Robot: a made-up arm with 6 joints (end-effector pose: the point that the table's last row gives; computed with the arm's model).
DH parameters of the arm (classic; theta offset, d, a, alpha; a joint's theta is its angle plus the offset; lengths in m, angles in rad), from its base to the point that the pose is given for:
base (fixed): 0.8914 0 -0.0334 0
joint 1: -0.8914 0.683 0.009 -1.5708
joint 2: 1.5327 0 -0.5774 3.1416
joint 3: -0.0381 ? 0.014 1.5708
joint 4: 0 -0.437 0.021 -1.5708
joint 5: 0 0.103 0.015 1.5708
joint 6: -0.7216 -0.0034 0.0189 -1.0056
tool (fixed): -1.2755 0.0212 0 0
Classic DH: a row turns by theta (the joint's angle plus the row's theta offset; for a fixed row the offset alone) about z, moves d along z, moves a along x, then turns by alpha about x.
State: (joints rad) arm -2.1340 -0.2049 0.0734 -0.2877 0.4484 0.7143
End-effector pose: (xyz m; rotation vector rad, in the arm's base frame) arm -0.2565 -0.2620 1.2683 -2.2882 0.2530 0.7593
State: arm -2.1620 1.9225 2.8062 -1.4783 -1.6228 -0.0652
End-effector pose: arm -0.4990 -0.7891 0.7373 -1.1287 -2.1985 -0.0209
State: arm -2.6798 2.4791 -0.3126 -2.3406 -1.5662 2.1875
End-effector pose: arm 0.0892 -0.1079 0.1796 -1.5495 -1.1700 -2.1776
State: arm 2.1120 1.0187 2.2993 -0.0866 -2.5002 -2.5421
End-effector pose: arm -0.3096 0.5675 1.4204 0.4121 -0.9023 0.5550
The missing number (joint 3, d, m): -0.027
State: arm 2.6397 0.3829 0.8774 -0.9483 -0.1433 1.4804
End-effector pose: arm -0.5784 0.3015 1.3059 -1.4208 1.2568 -0.1928
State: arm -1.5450 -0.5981 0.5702 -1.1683 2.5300 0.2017
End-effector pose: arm -0.0448 0.0221 1.5331 0.9795 -0.7144 0.5341
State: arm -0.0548 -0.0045 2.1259 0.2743 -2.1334 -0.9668
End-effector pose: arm -0.2682 -0.0640 1.6065 -0.6371 -2.4576 -0.3326
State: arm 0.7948 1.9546 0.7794 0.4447 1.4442 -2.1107
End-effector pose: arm 0.5217 0.4443 0.0805 1.4071 -1.6350 -0.6054
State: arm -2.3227 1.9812 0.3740 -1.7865 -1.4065 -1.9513
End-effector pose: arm -0.2819 -0.3894 0.0469 -1.0581 -0.7650 1.7705
